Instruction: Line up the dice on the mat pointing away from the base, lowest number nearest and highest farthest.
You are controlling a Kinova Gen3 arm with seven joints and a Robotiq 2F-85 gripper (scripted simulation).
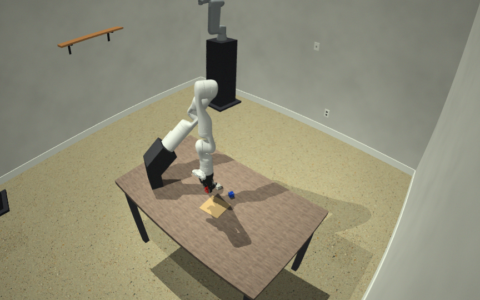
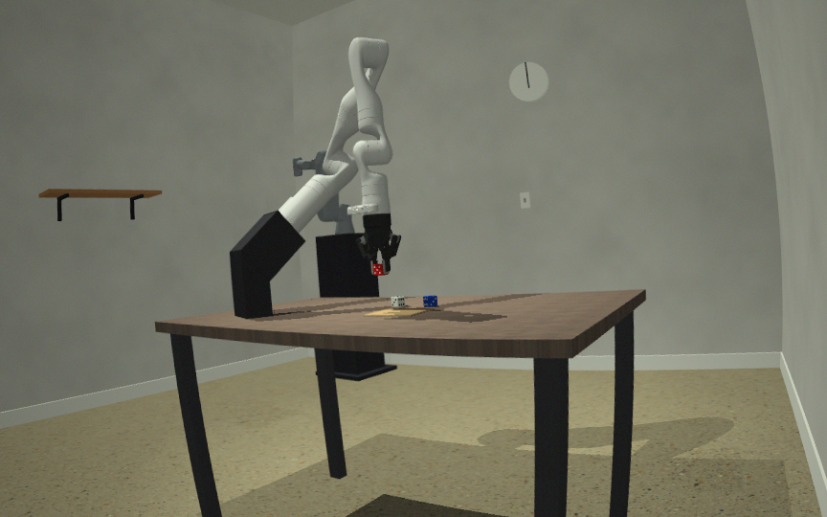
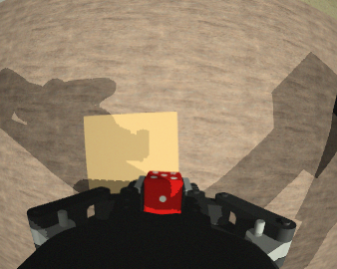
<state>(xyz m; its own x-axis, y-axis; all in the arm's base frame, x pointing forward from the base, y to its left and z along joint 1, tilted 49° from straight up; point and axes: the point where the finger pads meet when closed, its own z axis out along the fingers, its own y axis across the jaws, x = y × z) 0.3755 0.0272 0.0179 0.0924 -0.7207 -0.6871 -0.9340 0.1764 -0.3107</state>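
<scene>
My gripper is now 12 cm above the tan mat and 5 cm short of it. From my hand the other things lie so: blue die 14 cm to the left, 11 cm below, 5 cm ahead; red die 1 cm below; white die 13 cm to the left, 11 cm below, 6 cm behind.
</scene>
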